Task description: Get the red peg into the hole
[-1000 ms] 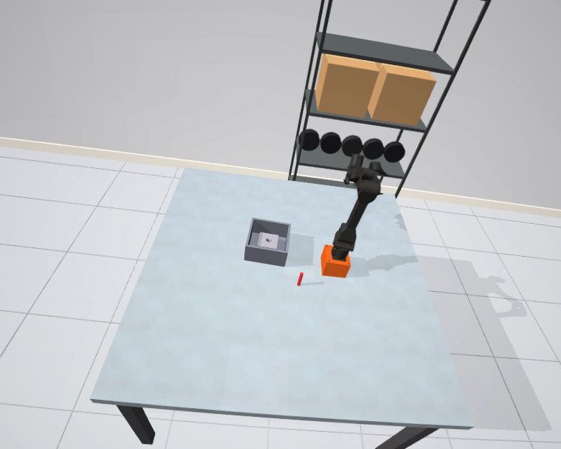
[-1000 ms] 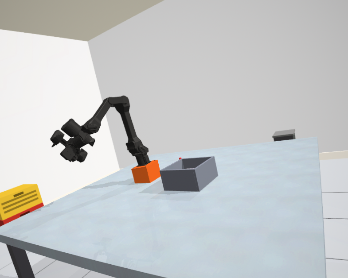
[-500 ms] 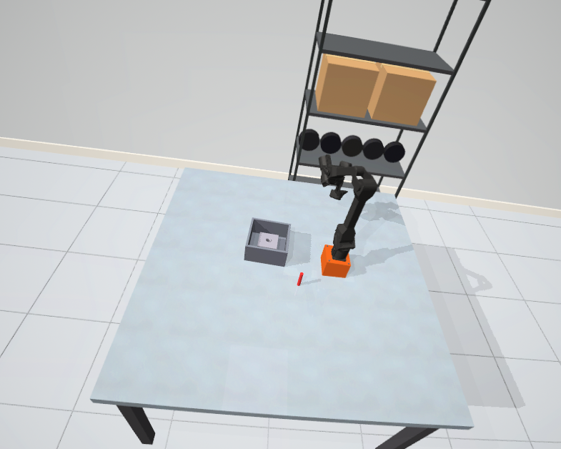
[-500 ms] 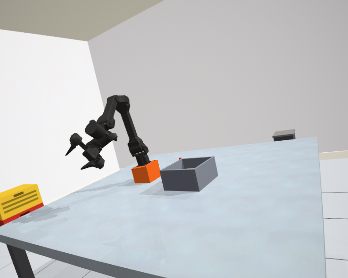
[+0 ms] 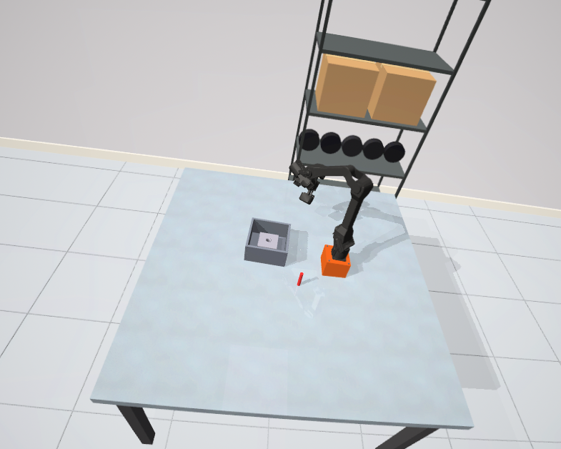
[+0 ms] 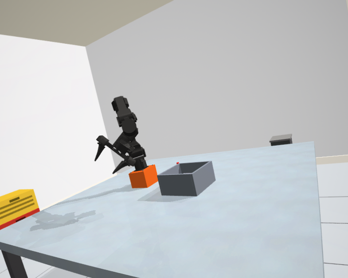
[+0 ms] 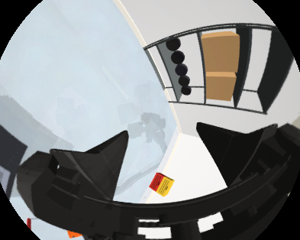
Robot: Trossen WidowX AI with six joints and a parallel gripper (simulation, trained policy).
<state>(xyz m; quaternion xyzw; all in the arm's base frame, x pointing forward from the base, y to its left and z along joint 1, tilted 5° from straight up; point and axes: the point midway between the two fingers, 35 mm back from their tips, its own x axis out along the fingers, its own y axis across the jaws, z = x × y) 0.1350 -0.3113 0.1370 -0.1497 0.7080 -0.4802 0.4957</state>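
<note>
The red peg lies 460 mm to the left of my gripper tip, 160 mm below it and 50 mm ahead of it. From my gripper tip the other things lie so: light grey plate (280 mm to the left, 210 mm ahead, 150 mm below); then grey box (280 mm to the left, 210 mm ahead, 170 mm below).
</note>
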